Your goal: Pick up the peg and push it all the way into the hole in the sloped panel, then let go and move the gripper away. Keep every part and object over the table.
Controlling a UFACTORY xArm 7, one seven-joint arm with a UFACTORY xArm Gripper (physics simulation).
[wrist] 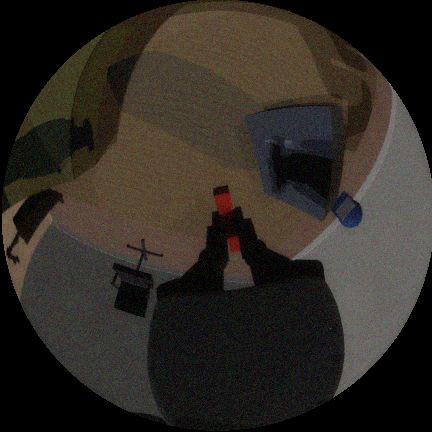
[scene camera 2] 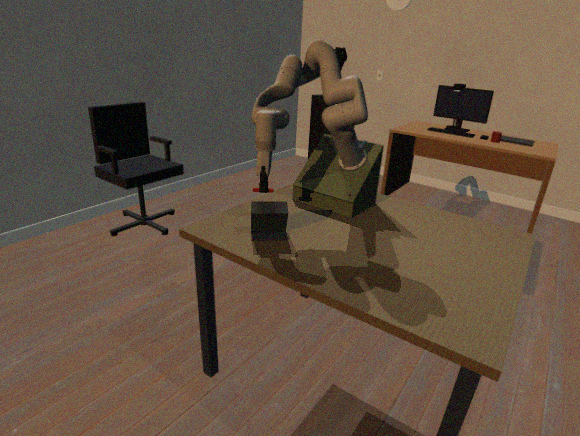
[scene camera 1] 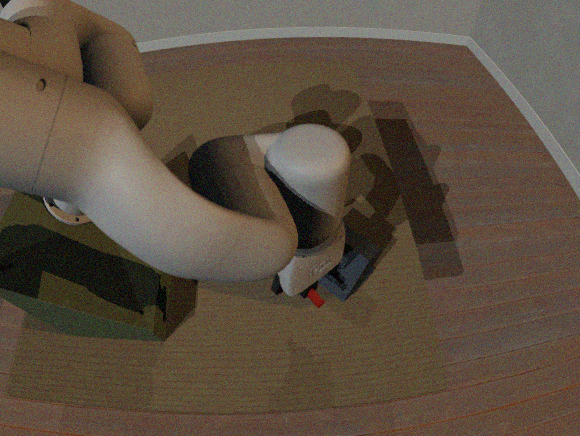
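Where they show: gripper, fingertip midpoint: [wrist: 228,219] [scene camera 2: 263,191] [scene camera 1: 304,287]; arm's base at its link origin: [scene camera 2: 352,159].
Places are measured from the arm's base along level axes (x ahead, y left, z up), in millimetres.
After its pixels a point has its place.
The red peg [scene camera 1: 316,298] @[x 468, y -72, z -69 mm] [scene camera 2: 256,190] @[x 470, y -65, z -75 mm] [wrist: 224,202] @[x 424, y -32, z -69 mm] is held crosswise between the fingertips, with an end sticking out on either side; in scene camera 2 it lies about level. My gripper [scene camera 2: 263,189] @[x 446, y -52, z -81 mm] [wrist: 228,219] @[x 446, y -52, z -81 mm] is shut on it, pointing down, above the table and beside the panel block. The dark blue-grey block with the sloped panel [scene camera 1: 356,270] @[x 530, y 7, z -107 mm] [scene camera 2: 269,220] @[x 508, y 73, z -141 mm] [wrist: 295,122] @[x 442, y 62, z -110 mm] stands on the table; in the wrist view it is right of the peg, apart from it. Shadow covers much of its sloped face, and the hole cannot be made out clearly.
The green wedge-shaped arm base [scene camera 1: 100,320] @[x 115, y -189, z -85 mm] [scene camera 2: 325,200] @[x 153, y 3, z -162 mm] stands on the table [scene camera 1: 225,370] @[x 327, y -196, z -207 mm] [scene camera 2: 450,260] @[x 98, y 574, z -207 mm]. The arm covers part of the table in scene camera 1. An office chair [scene camera 2: 137,170] [wrist: 132,295] and a desk [scene camera 2: 475,150] stand beyond the table.
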